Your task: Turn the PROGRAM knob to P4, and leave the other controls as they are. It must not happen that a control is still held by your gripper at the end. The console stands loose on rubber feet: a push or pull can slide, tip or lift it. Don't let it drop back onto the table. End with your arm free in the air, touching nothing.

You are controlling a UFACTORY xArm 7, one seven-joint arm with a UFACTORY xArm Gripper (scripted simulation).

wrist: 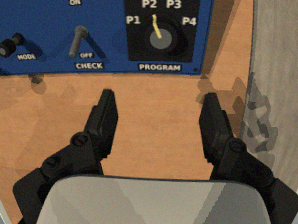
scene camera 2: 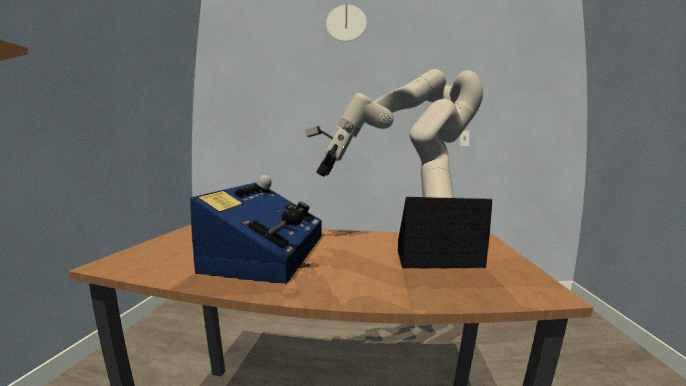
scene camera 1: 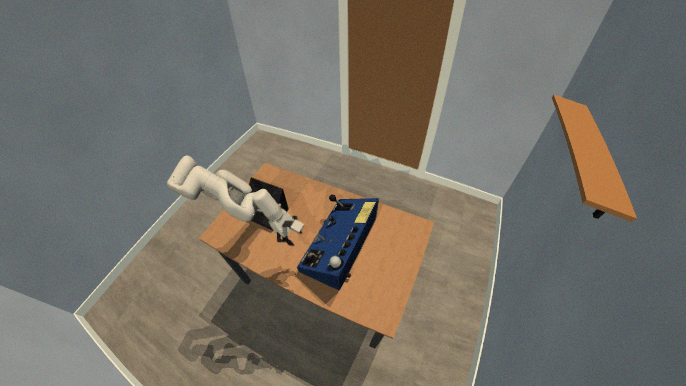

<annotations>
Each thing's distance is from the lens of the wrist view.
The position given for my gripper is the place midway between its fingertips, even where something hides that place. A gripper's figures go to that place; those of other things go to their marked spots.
my gripper [wrist: 159, 104]: 0.14 m
blue console [wrist: 110, 43]: 0.29 m
</annotations>
